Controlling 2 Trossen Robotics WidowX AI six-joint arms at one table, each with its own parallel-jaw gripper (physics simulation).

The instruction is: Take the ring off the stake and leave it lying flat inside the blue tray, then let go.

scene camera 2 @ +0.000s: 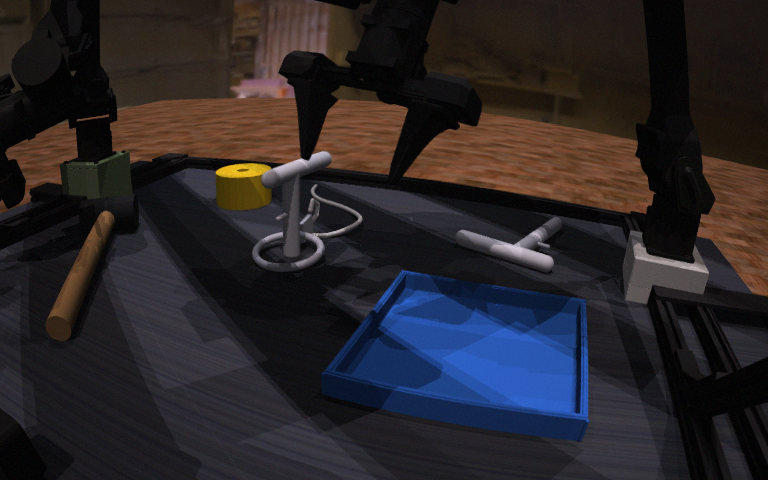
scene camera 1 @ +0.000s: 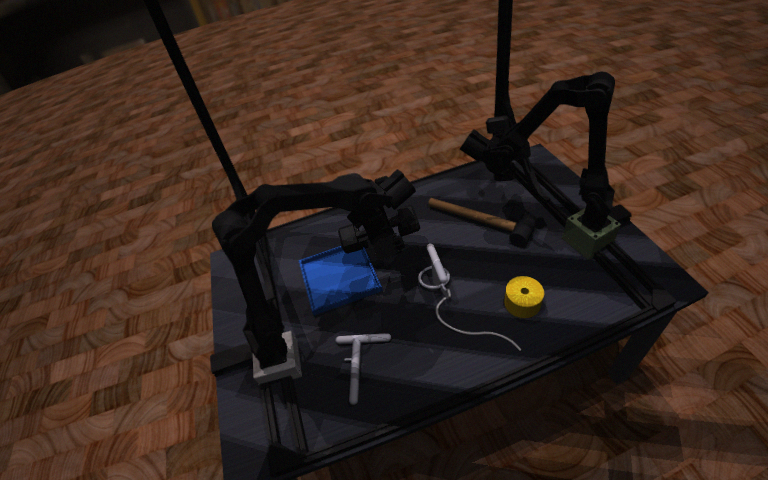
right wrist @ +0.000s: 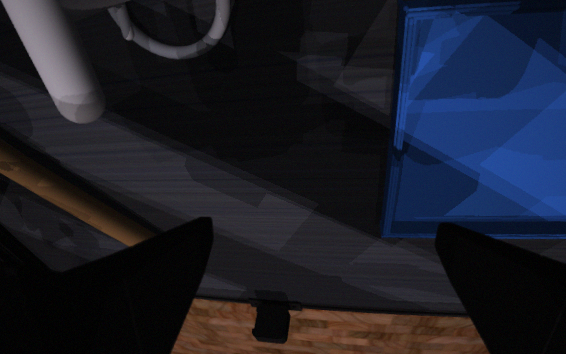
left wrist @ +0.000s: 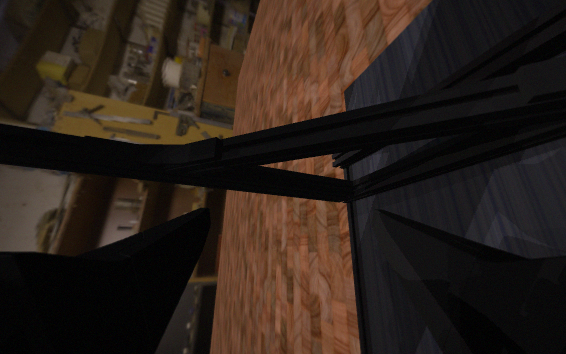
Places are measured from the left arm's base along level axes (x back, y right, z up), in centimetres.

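Pixels of known places: left gripper, between the fingertips: (left wrist: pixel 292 217); right gripper, between the fingertips: (scene camera 2: pixel 345 170) (right wrist: pixel 324 231); left arm's base, origin of its link: (scene camera 2: pixel 94 157) (scene camera 1: pixel 594 221); right arm's base, origin of its link: (scene camera 2: pixel 667 249) (scene camera 1: pixel 272 353).
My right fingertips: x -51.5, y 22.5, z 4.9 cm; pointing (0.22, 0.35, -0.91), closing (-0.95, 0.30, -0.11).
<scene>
For each thing: its middle in the pictures, then the offset to it from my right fingertips.
- pale grey ring, middle of its body: (scene camera 2: pixel 292 244) (scene camera 1: pixel 436 280) dx +8.5, dy -10.3, dz -11.7 cm
- upright white T-topped stake, middle of its body: (scene camera 2: pixel 298 230) (scene camera 1: pixel 437 281) dx +8.2, dy -11.5, dz -10.4 cm
- blue tray, middle of its body: (scene camera 2: pixel 478 343) (right wrist: pixel 527 143) (scene camera 1: pixel 338 274) dx -12.8, dy +6.6, dz -11.7 cm
- yellow spool, middle of its body: (scene camera 2: pixel 243 185) (scene camera 1: pixel 523 297) dx +22.7, dy -27.8, dz -10.3 cm
- white T-shaped piece, middle of its body: (scene camera 2: pixel 528 234) (scene camera 1: pixel 361 368) dx -19.6, dy -22.0, dz -11.8 cm
- wooden-handled hammer, middle of its body: (scene camera 2: pixel 90 254) (right wrist: pixel 43 182) (scene camera 1: pixel 478 216) dx +31.6, dy +2.0, dz -10.8 cm
A pale grey ring (scene camera 1: pixel 429 287) (scene camera 2: pixel 264 260) (right wrist: pixel 173 53) lies flat on the table around the foot of an upright white T-topped stake (scene camera 1: pixel 437 263) (scene camera 2: pixel 292 219). The blue tray (scene camera 1: pixel 334 281) (scene camera 2: pixel 477 352) (right wrist: pixel 399 140) lies empty beside it. My right gripper (scene camera 1: pixel 382 238) (scene camera 2: pixel 350 167) (right wrist: pixel 324 231) is open and empty. It hangs above the table between the stake and the tray, one fingertip near the stake's crossbar. My left gripper (scene camera 1: pixel 474 145) (left wrist: pixel 292 217) is open and empty, far off at the table's back edge.
A white cord (scene camera 1: pixel 473 330) (scene camera 2: pixel 344 224) trails from the stake. A yellow spool (scene camera 1: pixel 524 295) (scene camera 2: pixel 241 186) stands beyond it. A white T-shaped piece (scene camera 1: pixel 355 352) (scene camera 2: pixel 506 250) lies near the tray. A wooden-handled hammer (scene camera 1: pixel 477 216) lies at the back.
</scene>
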